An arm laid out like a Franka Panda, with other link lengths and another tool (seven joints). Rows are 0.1 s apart.
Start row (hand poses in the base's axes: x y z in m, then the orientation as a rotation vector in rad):
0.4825 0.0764 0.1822 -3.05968 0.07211 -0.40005
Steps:
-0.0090 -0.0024 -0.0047 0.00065 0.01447 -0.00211
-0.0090 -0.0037 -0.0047 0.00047 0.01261 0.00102
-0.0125 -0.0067 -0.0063 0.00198 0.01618 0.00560
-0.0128 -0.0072 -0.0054 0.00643 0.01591 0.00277
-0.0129 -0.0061 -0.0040 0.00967 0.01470 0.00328
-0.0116 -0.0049 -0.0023 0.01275 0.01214 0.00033
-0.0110 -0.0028 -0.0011 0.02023 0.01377 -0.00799
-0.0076 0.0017 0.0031 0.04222 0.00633 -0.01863
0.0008 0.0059 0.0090 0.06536 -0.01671 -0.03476
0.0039 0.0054 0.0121 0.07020 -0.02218 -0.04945
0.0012 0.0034 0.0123 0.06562 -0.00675 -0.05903
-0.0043 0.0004 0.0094 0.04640 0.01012 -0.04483
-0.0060 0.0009 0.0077 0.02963 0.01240 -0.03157
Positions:
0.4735 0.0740 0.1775 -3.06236 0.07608 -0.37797
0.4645 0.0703 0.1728 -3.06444 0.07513 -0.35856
0.4520 0.0636 0.1665 -3.06524 0.06755 -0.33321
0.4392 0.0564 0.1611 -3.06157 0.06495 -0.30787
0.4263 0.0503 0.1571 -3.05426 0.06195 -0.28404
0.4147 0.0454 0.1548 -3.04349 0.06370 -0.26406
0.4037 0.0426 0.1537 -3.02577 0.07897 -0.24155
0.3961 0.0443 0.1568 -2.98517 0.11138 -0.22894
0.3969 0.0502 0.1658 -2.91764 0.16574 -0.24922
0.4008 0.0556 0.1779 -2.84269 0.23846 -0.27778
0.4020 0.0590 0.1902 -2.77284 0.32448 -0.28624
0.3977 0.0594 0.1996 -2.72504 0.39126 -0.27223
0.3917 0.0603 0.2073 -2.69470 0.43863 -0.25611

